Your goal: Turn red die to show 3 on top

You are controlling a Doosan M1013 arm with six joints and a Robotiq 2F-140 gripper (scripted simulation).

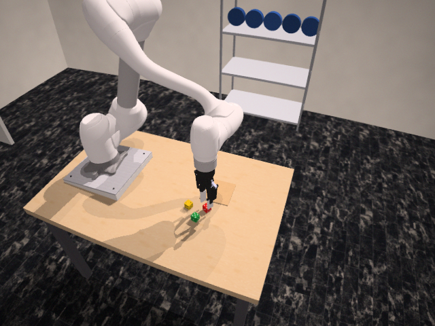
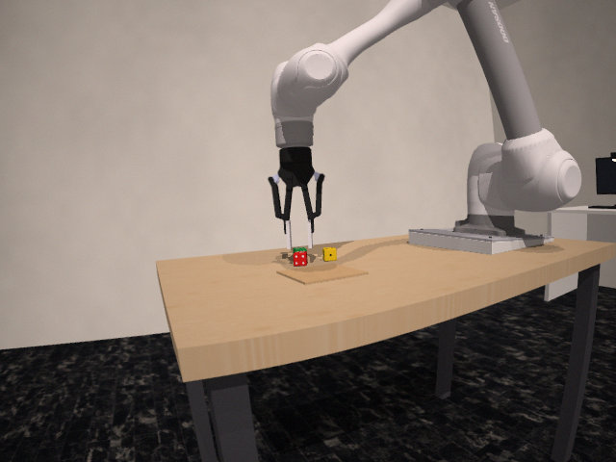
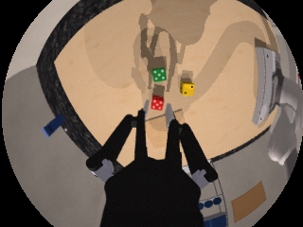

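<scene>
Now: the red die 60 mm below my hand. Round my hand: mat 120 mm to the left, 70 mm below, 30 mm ahead; green die 60 mm to the right, 60 mm below, 40 mm behind; yellow die 80 mm behind, 60 mm below.
</scene>
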